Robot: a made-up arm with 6 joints.
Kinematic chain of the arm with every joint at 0, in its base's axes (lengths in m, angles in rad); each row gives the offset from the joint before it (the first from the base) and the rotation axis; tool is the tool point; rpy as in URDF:
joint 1: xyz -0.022 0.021 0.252 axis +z
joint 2: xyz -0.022 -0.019 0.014 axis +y
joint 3: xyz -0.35 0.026 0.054 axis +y
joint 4: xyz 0.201 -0.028 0.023 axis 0.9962 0 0.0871
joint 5: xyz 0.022 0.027 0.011 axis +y
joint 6: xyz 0.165 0.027 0.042 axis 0.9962 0 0.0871
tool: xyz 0.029 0.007 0.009 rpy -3.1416 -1.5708 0
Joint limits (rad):
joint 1: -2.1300..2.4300
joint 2: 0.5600..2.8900
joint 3: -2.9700..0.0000
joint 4: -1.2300..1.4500
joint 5: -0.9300..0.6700
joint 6: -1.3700..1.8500
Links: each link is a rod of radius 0.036 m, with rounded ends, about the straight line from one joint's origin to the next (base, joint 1, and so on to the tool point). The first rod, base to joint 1, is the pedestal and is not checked.
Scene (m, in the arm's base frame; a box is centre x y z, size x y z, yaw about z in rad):
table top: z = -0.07
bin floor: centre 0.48 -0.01 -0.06 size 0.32 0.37 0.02 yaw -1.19
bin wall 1: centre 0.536 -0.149 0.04 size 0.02 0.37 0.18 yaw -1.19
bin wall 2: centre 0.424 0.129 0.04 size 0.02 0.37 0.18 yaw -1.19
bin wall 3: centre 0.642 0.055 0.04 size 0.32 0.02 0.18 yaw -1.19
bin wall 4: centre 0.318 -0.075 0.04 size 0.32 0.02 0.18 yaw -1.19
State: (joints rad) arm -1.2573 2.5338 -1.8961 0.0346 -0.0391 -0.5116
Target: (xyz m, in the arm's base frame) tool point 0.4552 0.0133 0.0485
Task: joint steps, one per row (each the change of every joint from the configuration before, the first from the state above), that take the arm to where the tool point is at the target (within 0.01 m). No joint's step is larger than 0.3 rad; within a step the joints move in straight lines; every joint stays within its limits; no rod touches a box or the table.
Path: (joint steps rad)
1: 0.2886 -0.1215 0.1719 -0.0168 0.0966 -0.0066
2: 0.2887 -0.1215 0.1720 -0.0167 0.0966 -0.0066
3: 0.2886 -0.1214 0.1719 -0.0168 0.0966 -0.0066
4: 0.2887 -0.1215 0.1719 -0.0167 0.0966 -0.0066
5: -0.0009 0.2287 -0.0531 0.0064 -0.0464 0.0031
6: -0.0008 0.2287 -0.0532 0.0064 -0.0465 0.0031

